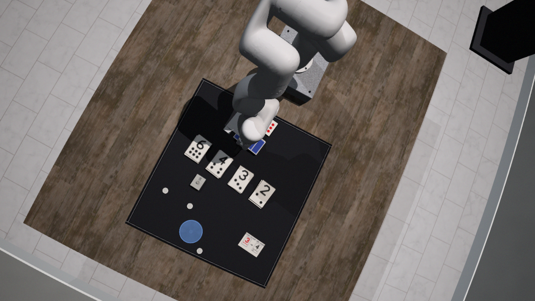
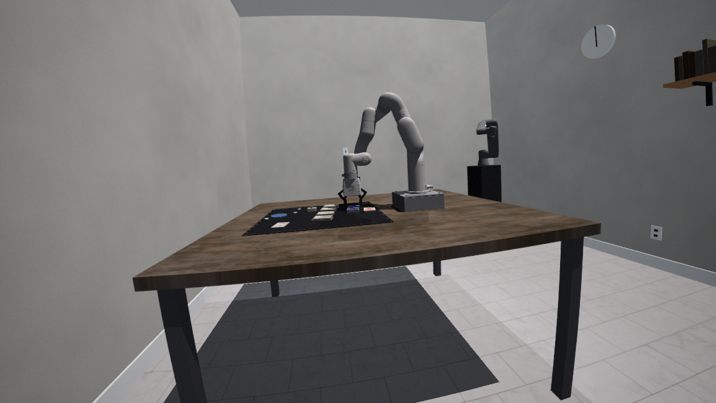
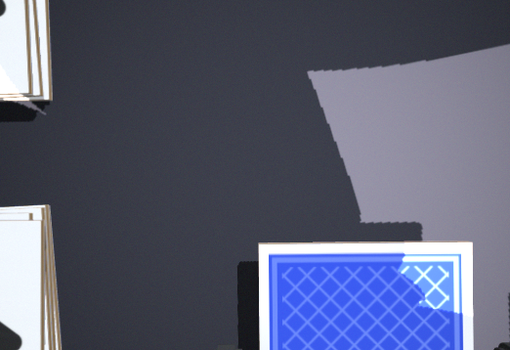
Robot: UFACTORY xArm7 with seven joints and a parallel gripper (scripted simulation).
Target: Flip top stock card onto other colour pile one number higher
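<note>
Now: the black 4 card 14 cm ahead of my hand, 5 cm to the right of it and 2 cm below it. Also, from my hand: black 3 card (16 cm ahead, 5 cm to the left, 2 cm below); then black 2 card (17 cm ahead, 15 cm to the left, 2 cm below); then black mat (18 cm ahead, 5 cm below, 3 cm to the left).
</note>
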